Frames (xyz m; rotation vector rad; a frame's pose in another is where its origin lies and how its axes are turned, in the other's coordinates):
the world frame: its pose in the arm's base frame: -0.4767 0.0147 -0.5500 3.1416 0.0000 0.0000
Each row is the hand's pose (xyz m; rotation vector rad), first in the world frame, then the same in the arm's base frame.
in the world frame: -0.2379 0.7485 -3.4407 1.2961 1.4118 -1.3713
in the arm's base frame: -0.7146 -0.7338 2.8907 -0.9218 -1.2956 -1.3339
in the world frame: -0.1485 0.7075 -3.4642 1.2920 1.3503 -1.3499
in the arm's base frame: -0.6252 -0.6928 2.9142 -0.9768 -1.2873 -1.2877
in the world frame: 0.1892 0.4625 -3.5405 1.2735 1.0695 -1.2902
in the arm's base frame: -0.2875 -0.4478 2.9905 -1.1851 -1.2735 -1.0557
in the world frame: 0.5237 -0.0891 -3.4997 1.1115 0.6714 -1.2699
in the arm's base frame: 0.0470 0.1038 2.9497 -1.4993 -1.3433 -0.7102
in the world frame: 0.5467 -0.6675 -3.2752 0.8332 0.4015 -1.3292
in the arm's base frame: 0.0700 0.6822 2.7252 -1.7675 -1.5230 -0.4600
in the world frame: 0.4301 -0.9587 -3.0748 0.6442 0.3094 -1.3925
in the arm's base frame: -0.0466 0.9734 2.5248 -1.8915 -1.6734 -0.3718
